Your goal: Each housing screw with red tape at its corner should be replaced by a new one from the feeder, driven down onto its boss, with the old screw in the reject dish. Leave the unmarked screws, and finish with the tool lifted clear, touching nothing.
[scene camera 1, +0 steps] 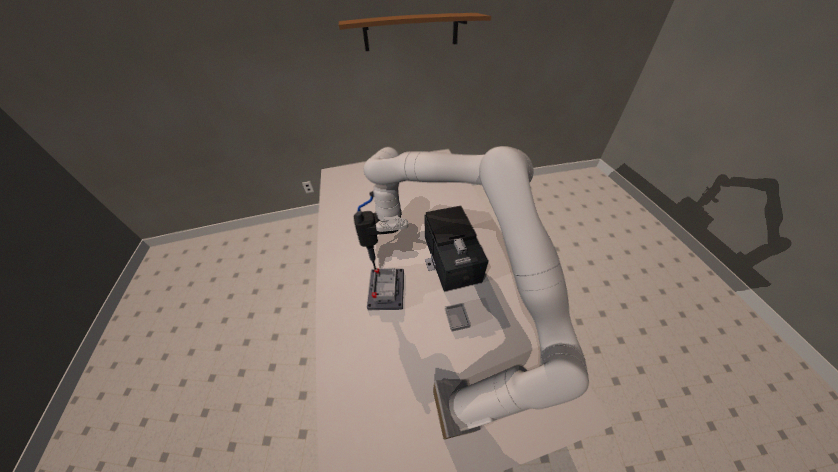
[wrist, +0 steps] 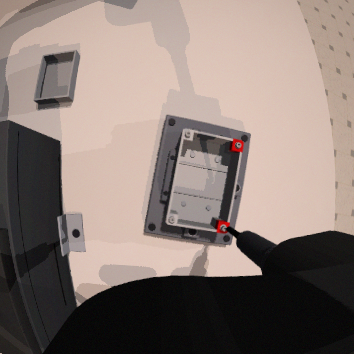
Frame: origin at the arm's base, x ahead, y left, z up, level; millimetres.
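Seen in the pictures: end effector, tool point: [scene camera 1: 375, 268] [wrist: 227, 228]; arm's base, origin of the base link: [scene camera 1: 461, 409].
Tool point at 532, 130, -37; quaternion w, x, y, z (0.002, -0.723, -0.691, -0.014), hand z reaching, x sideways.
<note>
Offsets run from my tool point to a thing's middle, as dx, dy, dz.
My screwdriver @(-1, -1, +32) [scene camera 1: 375, 267] [wrist: 228, 229] stands with its bit tip at the near red-taped screw @(-1, -5, -6) [wrist: 223, 228]; whether the tip touches or grips its head cannot be told. The other red-taped screw @(-103, +24, -11) [wrist: 238, 145] sits in its corner. The pale housing @(-61, -22, -27) [scene camera 1: 385, 283] [wrist: 197, 180] lies on a dark fixture plate @(-61, -22, -57) [scene camera 1: 387, 305] [wrist: 159, 215]. Unmarked screws @(-121, -40, -11) [wrist: 188, 134] @(-18, -68, -11) [wrist: 172, 219] sit in the other two corners. The grey reject dish @(-250, -238, -56) [scene camera 1: 460, 327] [wrist: 52, 101] shows no screw in the wrist view. The black feeder @(-1, -312, +19) [scene camera 1: 464, 266] [wrist: 35, 200] stands beside the housing.
A light bracket @(+4, -216, -63) [scene camera 1: 430, 264] [wrist: 75, 233] with a dark hole projects from the feeder's side towards the fixture. The arm's base plate [scene camera 1: 448, 410] is at the table's near part. A wooden wall rail [scene camera 1: 416, 20] is far behind.
</note>
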